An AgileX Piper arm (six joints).
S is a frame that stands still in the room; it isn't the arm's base.
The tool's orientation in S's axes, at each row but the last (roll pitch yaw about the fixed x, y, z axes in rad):
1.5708 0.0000 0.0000
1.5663 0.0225 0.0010
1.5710 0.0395 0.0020
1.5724 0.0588 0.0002
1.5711 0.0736 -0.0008
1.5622 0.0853 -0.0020
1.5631 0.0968 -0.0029
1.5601 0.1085 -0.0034
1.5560 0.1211 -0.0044
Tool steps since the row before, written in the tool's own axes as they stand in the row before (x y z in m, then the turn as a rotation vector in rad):
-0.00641 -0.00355 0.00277 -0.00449 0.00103 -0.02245
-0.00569 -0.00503 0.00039 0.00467 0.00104 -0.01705
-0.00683 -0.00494 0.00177 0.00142 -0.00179 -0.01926
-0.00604 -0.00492 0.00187 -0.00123 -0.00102 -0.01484
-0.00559 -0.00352 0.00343 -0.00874 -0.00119 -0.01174
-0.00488 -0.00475 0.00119 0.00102 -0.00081 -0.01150
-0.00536 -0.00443 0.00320 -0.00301 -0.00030 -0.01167
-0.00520 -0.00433 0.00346 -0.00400 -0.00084 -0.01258
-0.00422 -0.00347 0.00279 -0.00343 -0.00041 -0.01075
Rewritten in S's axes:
-0.00641 -0.00277 -0.00355 -0.00449 0.02245 0.00103
-0.00580 -0.00042 -0.00490 0.00467 0.01706 0.00086
-0.00702 -0.00178 -0.00467 0.00131 0.01926 -0.00184
-0.00632 -0.00186 -0.00456 -0.00129 0.01484 -0.00092
-0.00584 -0.00342 -0.00310 -0.00879 0.01175 -0.00054
-0.00527 -0.00122 -0.00431 0.00096 0.01149 -0.00099
-0.00577 -0.00322 -0.00387 -0.00300 0.01168 -0.00010
-0.00565 -0.00349 -0.00370 -0.00404 0.01258 -0.00054
-0.00462 -0.00282 -0.00289 -0.00343 0.01076 -0.00015

